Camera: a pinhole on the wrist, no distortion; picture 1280 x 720 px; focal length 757.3 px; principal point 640.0 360.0 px. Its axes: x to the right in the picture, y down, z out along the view. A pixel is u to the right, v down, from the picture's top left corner.
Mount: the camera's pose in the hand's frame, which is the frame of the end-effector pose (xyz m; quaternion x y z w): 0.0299 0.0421 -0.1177 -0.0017 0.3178 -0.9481 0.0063
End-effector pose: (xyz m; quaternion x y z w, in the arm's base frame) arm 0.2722 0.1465 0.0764 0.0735 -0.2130 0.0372 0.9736
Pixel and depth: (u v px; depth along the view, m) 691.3 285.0 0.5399
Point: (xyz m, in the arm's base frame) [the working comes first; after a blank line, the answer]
In the camera's frame: 0.0366 -0.0535 0.5399

0.1528 -0.1463 0.3546
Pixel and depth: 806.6 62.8 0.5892
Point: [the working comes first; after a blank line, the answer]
In the camera's frame: 0.1296 -0.2312 0.5892

-0.0043 -0.0641 0.4605
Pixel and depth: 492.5 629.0 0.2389
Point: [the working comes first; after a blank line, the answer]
In the camera's frame: -0.0465 0.0849 0.2389

0.3525 -0.0204 0.1077
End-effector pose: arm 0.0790 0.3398 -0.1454 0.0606 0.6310 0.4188 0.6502
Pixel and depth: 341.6 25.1 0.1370
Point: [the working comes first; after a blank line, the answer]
In the camera's frame: -0.0540 -0.0606 0.1370

0.0871 0.4103 -0.1995
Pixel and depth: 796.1 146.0 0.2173
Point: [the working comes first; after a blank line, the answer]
In the camera's frame: 0.0448 -0.0614 0.2173

0.1807 0.3468 -0.1410
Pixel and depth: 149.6 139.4 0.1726
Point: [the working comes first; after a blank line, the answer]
In the camera's frame: -0.1118 -0.0503 0.1726

0.1115 0.4378 -0.2574
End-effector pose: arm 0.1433 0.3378 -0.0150 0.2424 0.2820 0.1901 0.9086
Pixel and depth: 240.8 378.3 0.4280
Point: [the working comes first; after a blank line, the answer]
In the camera's frame: -0.2256 0.0103 0.4280

0.5200 0.2108 -0.0873
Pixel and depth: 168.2 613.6 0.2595
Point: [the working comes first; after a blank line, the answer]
In the camera's frame: -0.1617 0.0869 0.2595

0.3531 0.2721 -0.1693
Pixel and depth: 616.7 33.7 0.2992
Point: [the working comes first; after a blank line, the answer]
In the camera's frame: -0.0092 -0.1289 0.2992

0.3015 0.2622 0.0927
